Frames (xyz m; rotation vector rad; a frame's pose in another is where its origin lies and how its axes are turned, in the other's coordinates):
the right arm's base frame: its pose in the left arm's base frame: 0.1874 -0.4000 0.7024 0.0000 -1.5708 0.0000
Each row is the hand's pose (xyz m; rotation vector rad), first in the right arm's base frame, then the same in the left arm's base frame.
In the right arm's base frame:
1: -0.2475 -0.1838 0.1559 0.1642 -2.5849 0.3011
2: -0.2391 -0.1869 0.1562 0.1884 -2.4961 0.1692
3: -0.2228 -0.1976 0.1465 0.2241 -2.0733 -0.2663
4: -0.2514 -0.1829 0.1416 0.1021 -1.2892 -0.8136
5: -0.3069 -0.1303 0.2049 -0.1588 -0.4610 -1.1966
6: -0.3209 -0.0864 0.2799 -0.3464 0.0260 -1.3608
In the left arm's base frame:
1: 0.0315 -0.5838 0.4549 0.0870 2.0959 -0.2957
2: 0.0312 -0.5869 0.4633 -0.0127 2.1984 -0.2370
3: 0.0409 -0.5976 0.4796 -0.3890 2.5984 0.0335
4: 0.0458 -0.5829 0.4510 0.8677 -2.7329 -0.6742
5: -0.0175 -0.5303 0.3955 0.8599 -1.8019 -1.1231
6: -0.0925 -0.4864 0.3815 0.7814 -1.2587 -1.3151

